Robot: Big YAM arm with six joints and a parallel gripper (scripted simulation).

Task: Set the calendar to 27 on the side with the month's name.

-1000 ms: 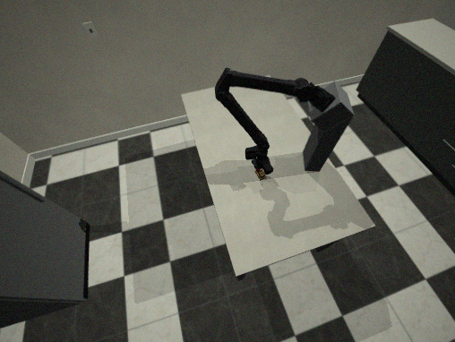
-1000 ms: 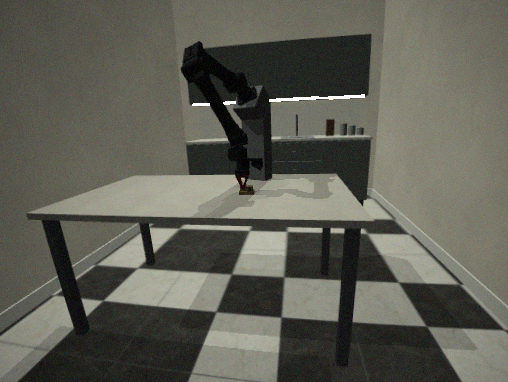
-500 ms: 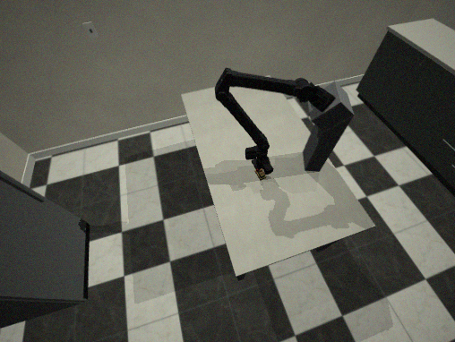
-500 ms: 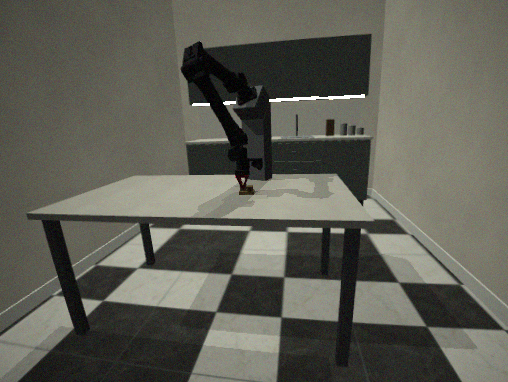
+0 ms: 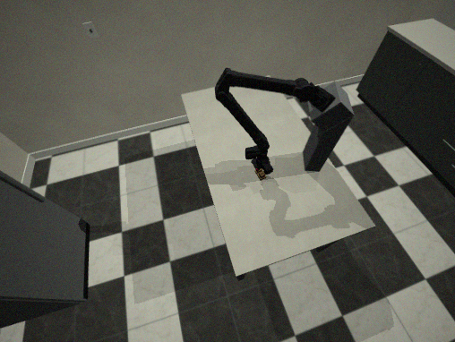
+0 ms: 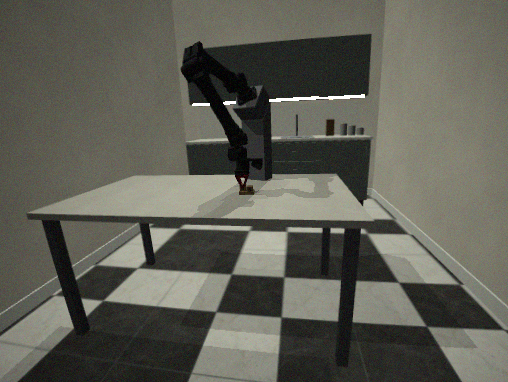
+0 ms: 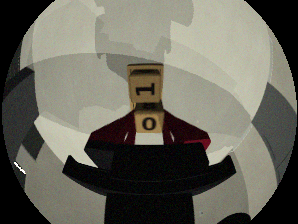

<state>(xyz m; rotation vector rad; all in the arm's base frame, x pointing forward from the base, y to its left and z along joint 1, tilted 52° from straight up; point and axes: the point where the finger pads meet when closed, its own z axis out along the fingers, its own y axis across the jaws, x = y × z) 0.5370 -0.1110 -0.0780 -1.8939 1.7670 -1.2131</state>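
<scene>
My hand is 30 mm above the wooden tray and 20 mm to the right of it.
</scene>
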